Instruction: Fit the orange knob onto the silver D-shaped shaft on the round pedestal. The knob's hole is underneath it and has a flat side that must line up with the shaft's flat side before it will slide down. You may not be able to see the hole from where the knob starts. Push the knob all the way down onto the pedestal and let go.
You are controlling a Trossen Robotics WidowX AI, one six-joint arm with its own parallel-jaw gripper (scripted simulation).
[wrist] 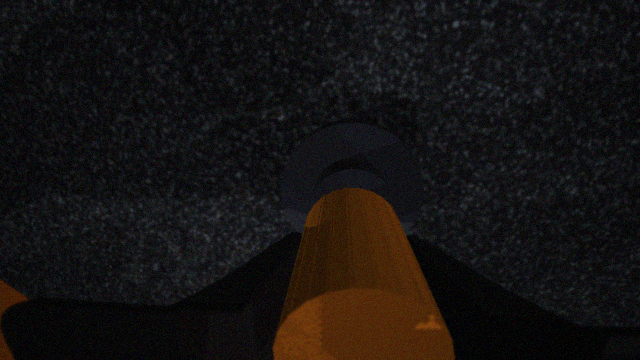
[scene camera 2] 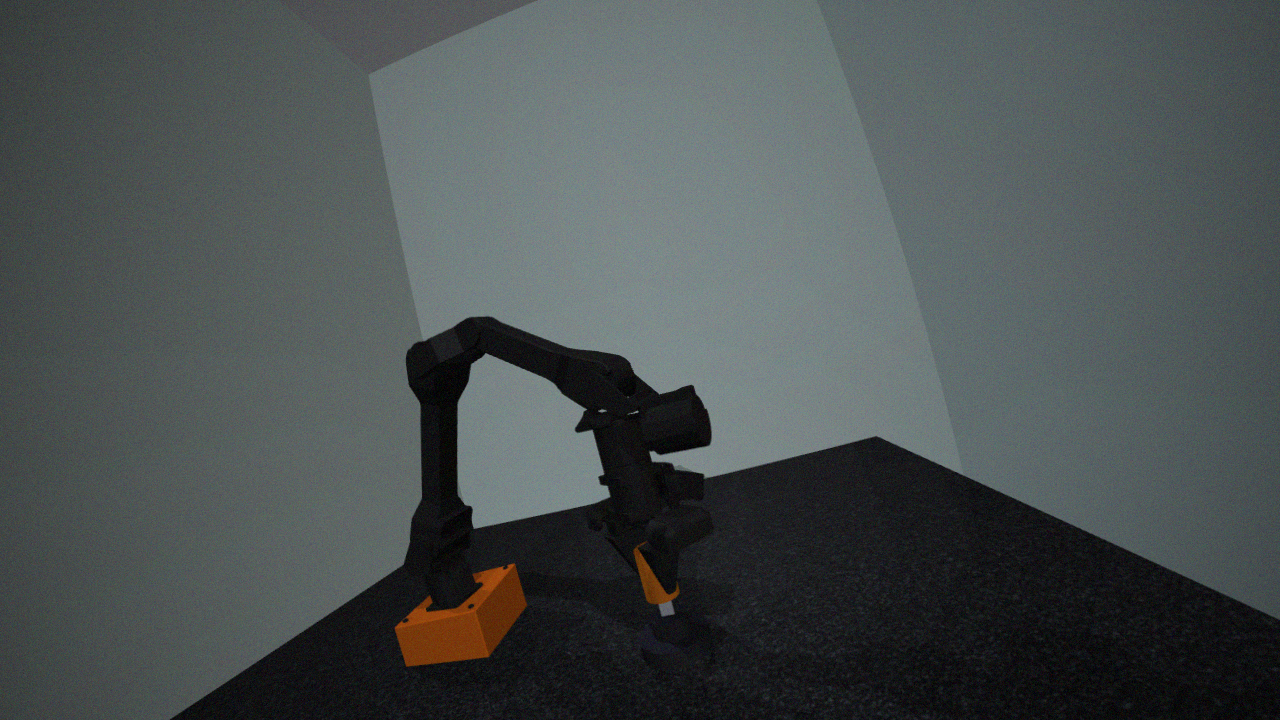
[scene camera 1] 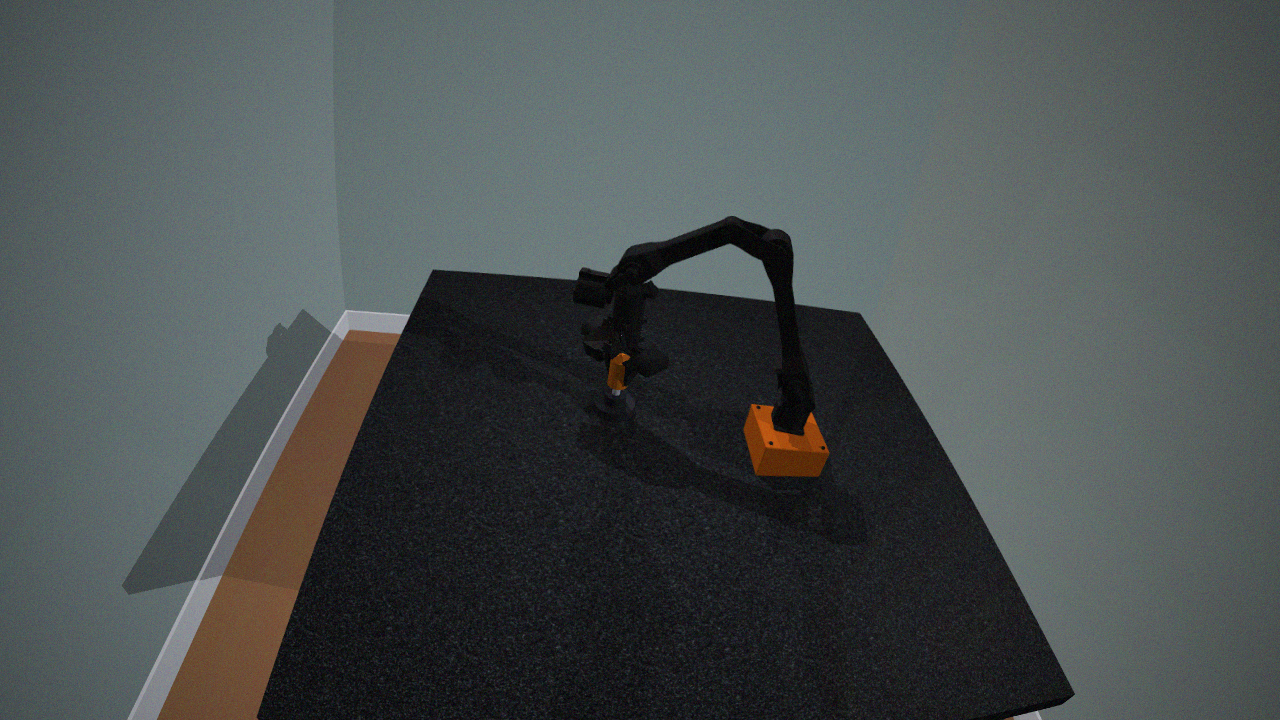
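Observation:
So you can picture it, my gripper (scene camera 2: 660, 588) is there again from the wrist (wrist: 352, 244), and you get my gripper (scene camera 1: 618, 380) too. It's holding an orange knob (scene camera 2: 655, 594), and that knob (wrist: 356, 281) shows from the wrist as well. There's also a dark round pedestal (wrist: 352, 153).

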